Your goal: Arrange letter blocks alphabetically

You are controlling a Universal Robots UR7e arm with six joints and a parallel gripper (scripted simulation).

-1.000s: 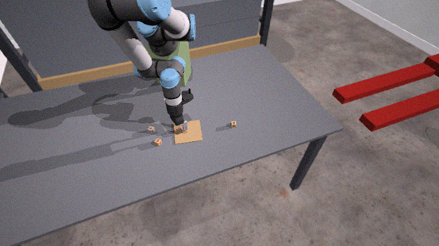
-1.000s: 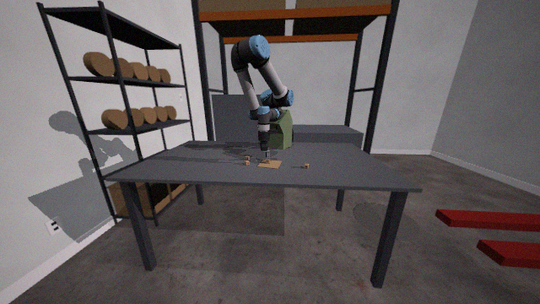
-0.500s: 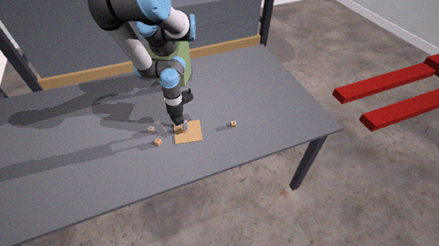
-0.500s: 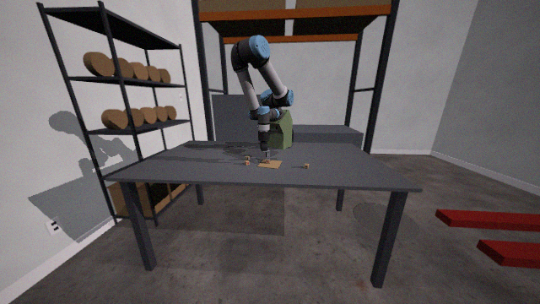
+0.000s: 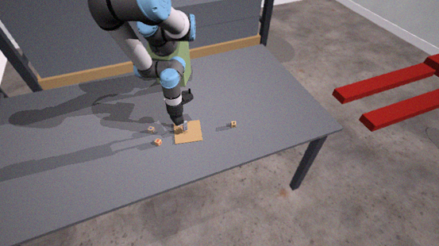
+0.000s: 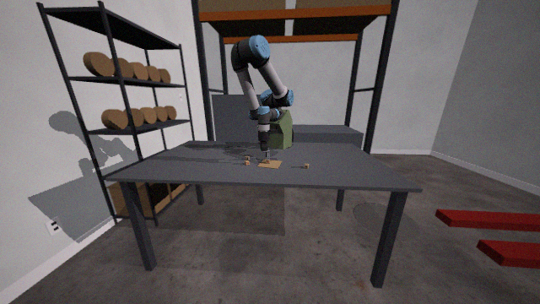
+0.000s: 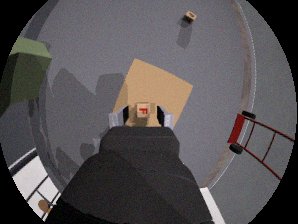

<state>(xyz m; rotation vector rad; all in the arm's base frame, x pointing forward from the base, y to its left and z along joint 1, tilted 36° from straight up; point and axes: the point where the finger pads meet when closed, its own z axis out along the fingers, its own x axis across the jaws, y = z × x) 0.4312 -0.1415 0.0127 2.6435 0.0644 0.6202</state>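
The tan mat lies 50 mm below my hand, 20 mm ahead of it and 10 mm to the left of it.
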